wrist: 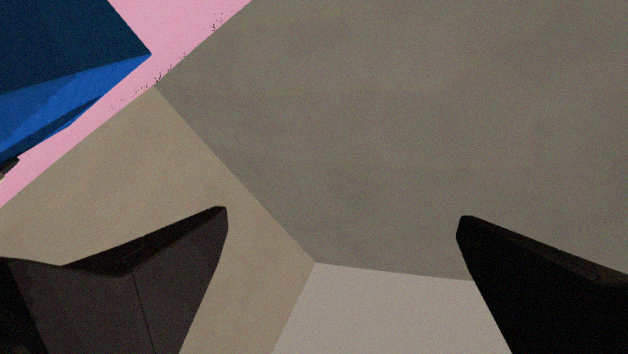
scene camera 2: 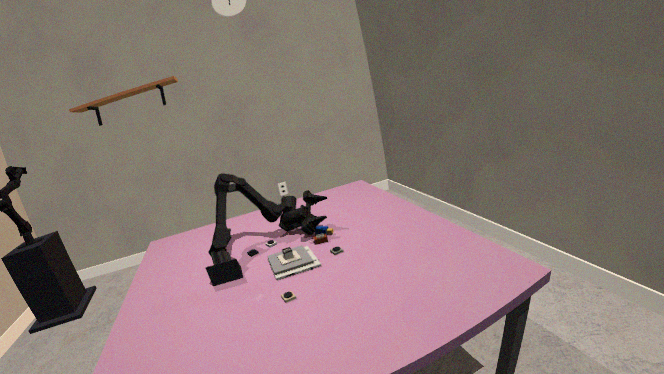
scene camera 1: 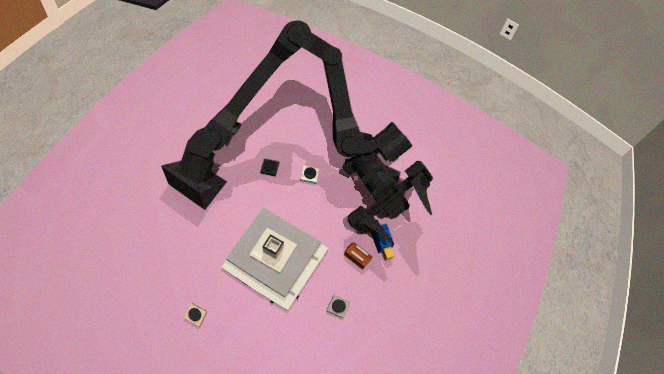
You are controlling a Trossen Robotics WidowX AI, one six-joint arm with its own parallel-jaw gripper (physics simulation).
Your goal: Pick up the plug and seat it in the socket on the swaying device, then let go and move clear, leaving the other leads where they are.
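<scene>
A blue block-shaped piece [scene camera 1: 381, 247] [scene camera 2: 321, 228] [wrist: 55, 97] with a yellow end [scene camera 1: 388, 253] [scene camera 2: 329, 231] lies on the pink table; which piece is the plug is not certain. A brown-orange block [scene camera 1: 366, 261] [scene camera 2: 320, 240] with pale strips lies beside it. The socket [scene camera 1: 272, 252] [scene camera 2: 287, 254], a small dark-rimmed square opening, stands on the device's grey plate [scene camera 1: 287, 284] [scene camera 2: 278, 268] over a white base. My gripper [scene camera 1: 411, 228] [scene camera 2: 326, 208] [wrist: 344, 223] is open and empty, tilted sideways above the table. In scene camera 1, one finger overlaps the blue piece; contact cannot be told.
Small square pads with black discs lie around the device: a white one [scene camera 1: 310, 173] [scene camera 2: 271, 243], a grey one [scene camera 1: 338, 306] [scene camera 2: 336, 250] and a tan one [scene camera 1: 195, 314] [scene camera 2: 288, 296]. A black square piece [scene camera 1: 270, 167] [scene camera 2: 253, 252] lies near the arm's base [scene camera 1: 192, 185] [scene camera 2: 224, 273].
</scene>
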